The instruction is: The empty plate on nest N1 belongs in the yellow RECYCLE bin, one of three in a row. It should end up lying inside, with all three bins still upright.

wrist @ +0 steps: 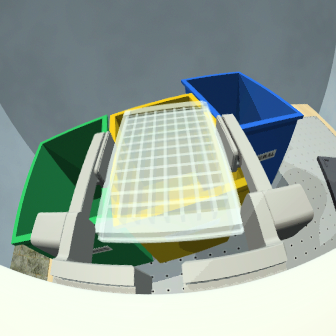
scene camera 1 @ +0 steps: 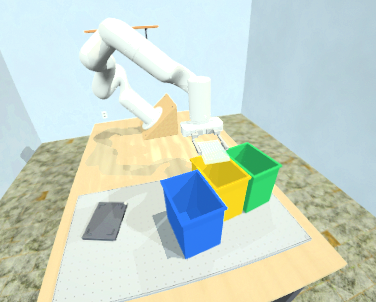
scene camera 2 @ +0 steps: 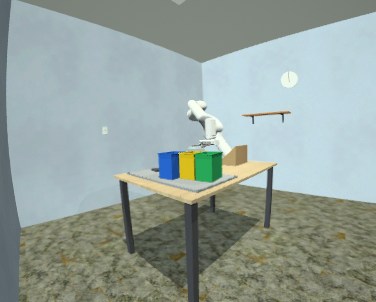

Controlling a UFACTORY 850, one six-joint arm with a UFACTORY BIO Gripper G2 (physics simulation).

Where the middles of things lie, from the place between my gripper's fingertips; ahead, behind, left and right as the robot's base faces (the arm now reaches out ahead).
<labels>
I see my gripper 2 cm past the gridded plate (wrist: pixel 168 179) and 1 cm above it. From my hand the other things lie so: yellow bin (scene camera 1: pixel 229 181): 4 cm ahead, 1 cm to the right, 13 cm below; then blue bin (scene camera 1: pixel 196 213): 11 cm ahead, 14 cm to the right, 13 cm below; then green bin (scene camera 1: pixel 263 170): 5 cm ahead, 13 cm to the left, 13 cm below.
</labels>
